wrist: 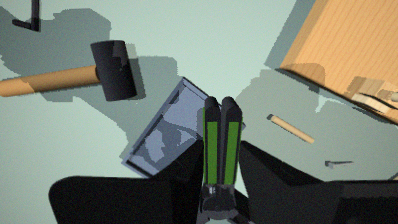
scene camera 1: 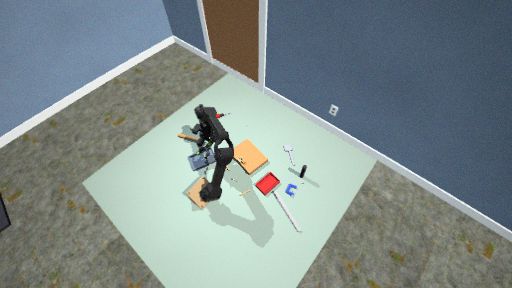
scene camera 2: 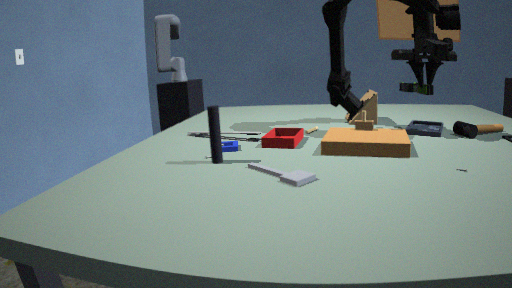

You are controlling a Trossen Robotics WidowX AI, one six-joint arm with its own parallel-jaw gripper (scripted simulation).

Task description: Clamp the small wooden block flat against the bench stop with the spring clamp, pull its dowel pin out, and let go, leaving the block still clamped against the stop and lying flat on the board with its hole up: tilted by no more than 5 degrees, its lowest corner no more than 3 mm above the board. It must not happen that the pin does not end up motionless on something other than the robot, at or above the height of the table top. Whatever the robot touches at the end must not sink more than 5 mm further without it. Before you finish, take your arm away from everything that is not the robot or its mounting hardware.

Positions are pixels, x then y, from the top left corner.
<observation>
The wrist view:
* gripper: 220,146
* dark grey-blue tray: 178,124
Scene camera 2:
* gripper: 425,87
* red tray: 289,138
</observation>
